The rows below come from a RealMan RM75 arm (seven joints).
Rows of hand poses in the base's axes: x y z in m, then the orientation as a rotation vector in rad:
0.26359, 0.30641, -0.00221, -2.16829, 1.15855, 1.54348
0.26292, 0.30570, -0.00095, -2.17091, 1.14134, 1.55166
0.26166, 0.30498, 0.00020, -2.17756, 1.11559, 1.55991
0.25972, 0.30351, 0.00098, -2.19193, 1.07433, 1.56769
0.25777, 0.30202, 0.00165, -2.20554, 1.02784, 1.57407
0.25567, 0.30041, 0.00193, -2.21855, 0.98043, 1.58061
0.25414, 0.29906, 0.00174, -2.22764, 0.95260, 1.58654
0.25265, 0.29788, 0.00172, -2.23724, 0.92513, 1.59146
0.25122, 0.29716, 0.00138, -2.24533, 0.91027, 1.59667
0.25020, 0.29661, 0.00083, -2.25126, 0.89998, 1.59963
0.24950, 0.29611, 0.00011, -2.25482, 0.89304, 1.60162
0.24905, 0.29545, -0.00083, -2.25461, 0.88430, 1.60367
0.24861, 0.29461, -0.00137, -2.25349, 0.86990, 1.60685
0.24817, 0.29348, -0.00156, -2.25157, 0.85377, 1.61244
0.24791, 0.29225, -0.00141, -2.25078, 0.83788, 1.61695
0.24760, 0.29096, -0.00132, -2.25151, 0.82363, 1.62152
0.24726, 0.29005, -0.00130, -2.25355, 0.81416, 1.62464
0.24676, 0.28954, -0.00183, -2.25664, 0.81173, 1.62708
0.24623, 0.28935, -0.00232, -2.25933, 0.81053, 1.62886
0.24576, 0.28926, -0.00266, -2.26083, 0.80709, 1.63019
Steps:
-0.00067, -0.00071, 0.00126, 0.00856, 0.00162, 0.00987
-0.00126, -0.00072, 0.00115, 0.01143, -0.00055, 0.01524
-0.00194, -0.00147, 0.00078, 0.01631, -0.00486, 0.02516
-0.00195, -0.00149, 0.00067, 0.01971, -0.00659, 0.02632
-0.00210, -0.00161, 0.00028, 0.02007, -0.00633, 0.02678
-0.00153, -0.00135, -0.00019, 0.01028, -0.00234, 0.01757
-0.00149, -0.00118, -0.00002, 0.00969, -0.00295, 0.01753
-0.00143, -0.00072, -0.00034, 0.00287, -0.00023, 0.01221
-0.00102, -0.00055, -0.00055, 0.00185, -0.00063, 0.00843
-0.00070, -0.00050, -0.00072, 0.00150, -0.00036, 0.00543
-0.00045, -0.00066, -0.00094, 0.00493, -0.00002, 0.00386
-0.00044, -0.00084, -0.00054, 0.00862, -0.00004, 0.00586
-0.00044, -0.00113, -0.00019, 0.00964, 0.00148, 0.00697
-0.00026, -0.00123, 0.00015, 0.00894, 0.00062, 0.00722
-0.00031, -0.00129, 0.00009, 0.00694, 0.00068, 0.00757
-0.00034, -0.00091, 0.00002, 0.00357, 0.00024, 0.00601
-0.00050, -0.00051, -0.00053, -0.00107, 0.00070, 0.00367
-0.00053, -0.00019, -0.00049, -0.00140, 0.00052, 0.00271
-0.00047, -0.00009, -0.00034, 0.00076, 0.00009, 0.00271

